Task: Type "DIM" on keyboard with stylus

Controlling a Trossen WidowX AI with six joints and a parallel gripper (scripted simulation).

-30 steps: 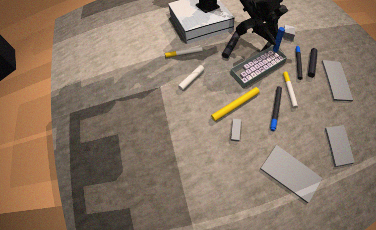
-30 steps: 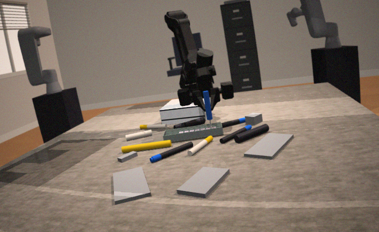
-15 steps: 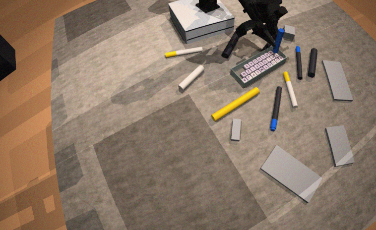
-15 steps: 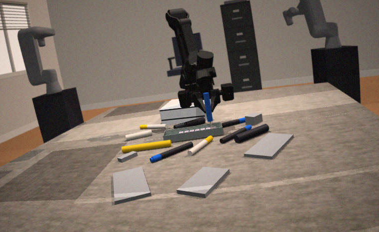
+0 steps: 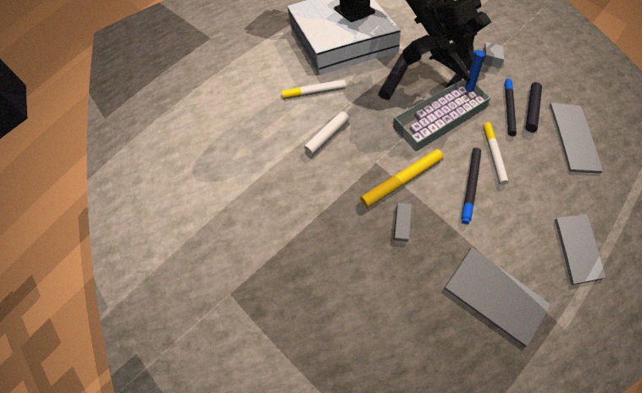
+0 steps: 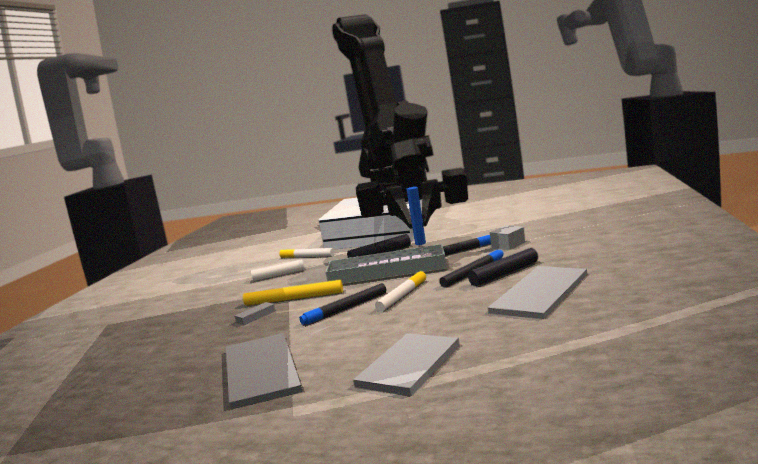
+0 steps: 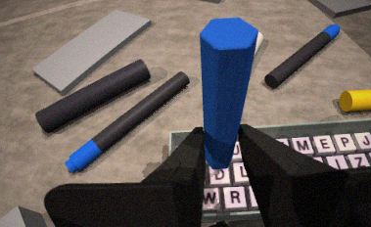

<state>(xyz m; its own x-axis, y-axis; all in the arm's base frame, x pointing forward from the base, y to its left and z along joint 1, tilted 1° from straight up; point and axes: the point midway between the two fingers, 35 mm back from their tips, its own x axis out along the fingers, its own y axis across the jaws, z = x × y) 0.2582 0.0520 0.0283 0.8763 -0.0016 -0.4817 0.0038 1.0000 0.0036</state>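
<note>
Right now my gripper tip is 6 cm above the D key. Round my gripper tip: yellow cylinder 21 cm to the right, 6 cm below, 6 cm ahead; blue stylus 2 cm below; small grey cube 15 cm to the left, 6 cm below, 6 cm behind.
</note>
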